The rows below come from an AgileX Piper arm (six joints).
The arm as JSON. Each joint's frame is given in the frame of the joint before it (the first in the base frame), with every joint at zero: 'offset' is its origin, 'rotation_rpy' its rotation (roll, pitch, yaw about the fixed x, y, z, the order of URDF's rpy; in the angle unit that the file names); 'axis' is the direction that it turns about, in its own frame. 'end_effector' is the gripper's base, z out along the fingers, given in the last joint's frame.
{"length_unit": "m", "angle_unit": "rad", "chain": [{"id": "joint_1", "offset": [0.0, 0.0, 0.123], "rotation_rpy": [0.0, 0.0, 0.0], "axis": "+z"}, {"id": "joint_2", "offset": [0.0, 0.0, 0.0], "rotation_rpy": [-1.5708, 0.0, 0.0], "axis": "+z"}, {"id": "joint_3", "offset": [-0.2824, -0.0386, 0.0], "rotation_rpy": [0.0, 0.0, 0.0], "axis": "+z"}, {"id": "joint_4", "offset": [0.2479, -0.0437, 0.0], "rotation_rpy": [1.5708, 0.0, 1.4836], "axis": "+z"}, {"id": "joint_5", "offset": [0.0, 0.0, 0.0], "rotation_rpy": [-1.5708, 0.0, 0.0], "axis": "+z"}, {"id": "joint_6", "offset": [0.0, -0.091, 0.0], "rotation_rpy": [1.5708, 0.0, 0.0], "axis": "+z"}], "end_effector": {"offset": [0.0, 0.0, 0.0], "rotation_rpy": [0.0, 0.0, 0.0]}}
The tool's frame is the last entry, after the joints.
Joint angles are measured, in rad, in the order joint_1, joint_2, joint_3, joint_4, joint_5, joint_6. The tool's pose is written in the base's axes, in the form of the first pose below.
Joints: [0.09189 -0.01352 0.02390 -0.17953 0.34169 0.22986]
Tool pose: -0.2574, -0.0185, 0.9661, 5.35; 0.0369, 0.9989, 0.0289, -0.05; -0.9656, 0.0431, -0.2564, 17.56; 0, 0, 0, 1
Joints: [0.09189 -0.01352 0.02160 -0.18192 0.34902 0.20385]
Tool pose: -0.2613, -0.0236, 0.9650, 5.33; 0.0087, 0.9996, 0.0268, -0.07; -0.9652, 0.0154, -0.2610, 17.57; 0, 0, 0, 1
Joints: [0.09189 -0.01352 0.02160 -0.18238 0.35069 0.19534]
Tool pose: -0.2627, -0.0255, 0.9646, 5.33; -0.0003, 0.9997, 0.0263, -0.08; -0.9649, 0.0066, -0.2626, 17.56; 0, 0, 0, 1
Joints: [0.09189 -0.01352 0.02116 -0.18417 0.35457 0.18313]
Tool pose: -0.2654, -0.0278, 0.9637, 5.32; -0.0143, 0.9996, 0.0250, -0.09; -0.9640, -0.0071, -0.2657, 17.54; 0, 0, 0, 1
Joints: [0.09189 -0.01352 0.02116 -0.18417 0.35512 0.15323]
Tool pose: -0.2650, -0.0357, 0.9636, 5.32; -0.0441, 0.9987, 0.0248, -0.09; -0.9632, -0.0360, -0.2662, 17.54; 0, 0, 0, 1
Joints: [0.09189 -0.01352 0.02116 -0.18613 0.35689 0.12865]
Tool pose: -0.2656, -0.0418, 0.9632, 5.31; -0.0706, 0.9972, 0.0238, -0.10; -0.9615, -0.0616, -0.2678, 17.52; 0, 0, 0, 1
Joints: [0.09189 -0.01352 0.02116 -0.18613 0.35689 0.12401]
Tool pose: -0.2654, -0.0430, 0.9632, 5.31; -0.0752, 0.9969, 0.0238, -0.10; -0.9612, -0.0661, -0.2678, 17.52; 0, 0, 0, 1
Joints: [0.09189 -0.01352 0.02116 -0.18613 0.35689 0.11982]
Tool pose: -0.2652, -0.0441, 0.9632, 5.31; -0.0794, 0.9966, 0.0238, -0.10; -0.9609, -0.0701, -0.2678, 17.52; 0, 0, 0, 1
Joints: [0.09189 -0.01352 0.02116 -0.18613 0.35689 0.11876]
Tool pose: -0.2651, -0.0444, 0.9632, 5.31; -0.0804, 0.9965, 0.0238, -0.10; -0.9609, -0.0711, -0.2678, 17.52; 0, 0, 0, 1
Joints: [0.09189 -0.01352 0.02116 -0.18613 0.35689 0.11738]
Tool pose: -0.2651, -0.0448, 0.9632, 5.31; -0.0818, 0.9964, 0.0238, -0.10; -0.9608, -0.0725, -0.2678, 17.52; 0, 0, 0, 1
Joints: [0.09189 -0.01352 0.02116 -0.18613 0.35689 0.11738]
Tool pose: -0.2651, -0.0448, 0.9632, 5.31; -0.0818, 0.9964, 0.0238, -0.10; -0.9608, -0.0725, -0.2678, 17.52; 0, 0, 0, 1
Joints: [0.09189 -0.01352 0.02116 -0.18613 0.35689 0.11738]
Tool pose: -0.2651, -0.0448, 0.9632, 5.31; -0.0818, 0.9964, 0.0238, -0.10; -0.9608, -0.0725, -0.2678, 17.52; 0, 0, 0, 1
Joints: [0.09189 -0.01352 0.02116 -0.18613 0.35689 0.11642]
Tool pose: -0.2650, -0.0450, 0.9632, 5.31; -0.0827, 0.9963, 0.0238, -0.10; -0.9607, -0.0734, -0.2678, 17.52; 0, 0, 0, 1
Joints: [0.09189 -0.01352 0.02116 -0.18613 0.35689 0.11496]
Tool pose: -0.2650, -0.0454, 0.9632, 5.31; -0.0842, 0.9962, 0.0238, -0.10; -0.9606, -0.0748, -0.2678, 17.52; 0, 0, 0, 1
